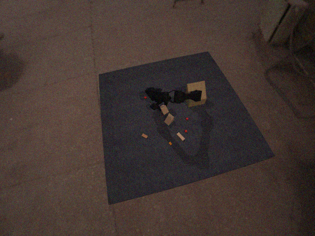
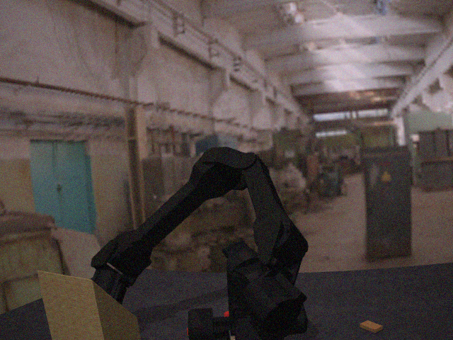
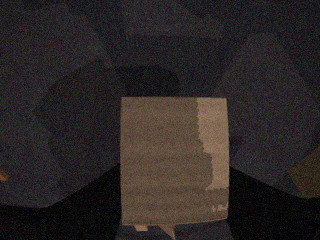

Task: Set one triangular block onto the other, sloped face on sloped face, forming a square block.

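Now: gripper tip 10 cm to the right of the wedge, 2 cm past it and 2 cm above it. The rest, counted from my gripper tip: small orange cube: 30 cm to the left, 6 cm ahead, 3 cm below; pale rectangular block: 28 cm to the left, 4 cm behind, 3 cm below.
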